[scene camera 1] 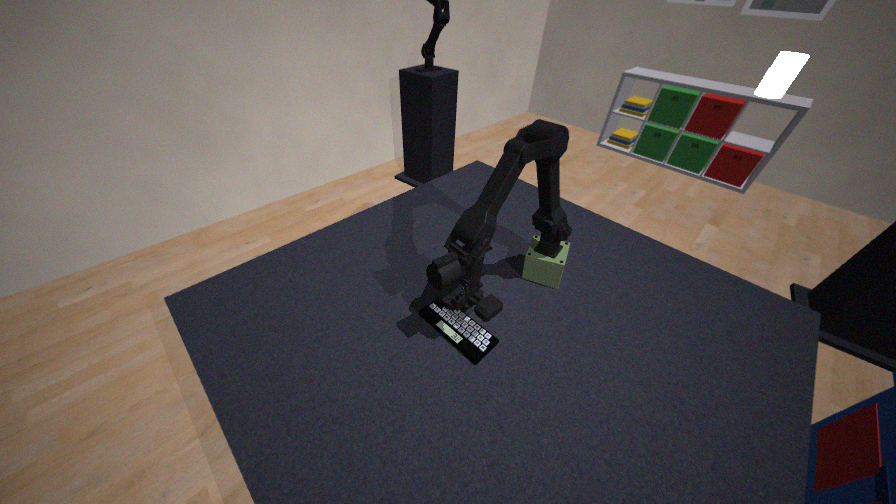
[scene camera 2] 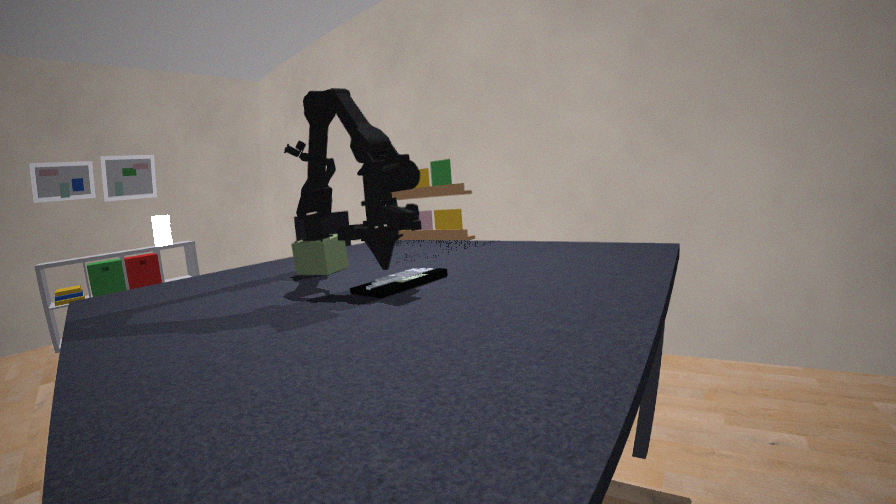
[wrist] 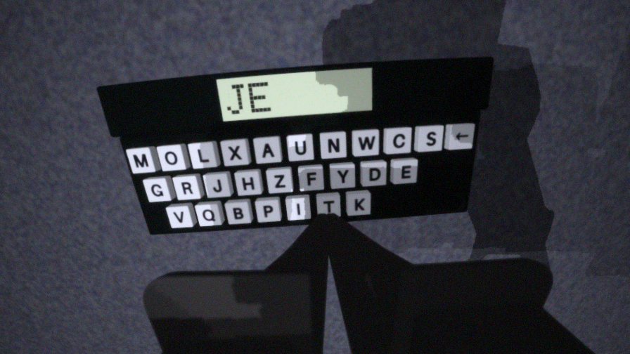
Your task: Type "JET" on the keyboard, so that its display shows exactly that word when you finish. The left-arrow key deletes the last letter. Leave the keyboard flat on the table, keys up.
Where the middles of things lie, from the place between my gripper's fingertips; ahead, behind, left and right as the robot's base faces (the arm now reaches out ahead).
Scene:
My hand is 30 mm short of the black keyboard [scene camera 1: 457, 327], 10 mm to the right of it and 20 mm above it. The rest, counted from my hand: left-arrow key [wrist: 457, 136]: 30 mm ahead, 80 mm to the right, 20 mm below.

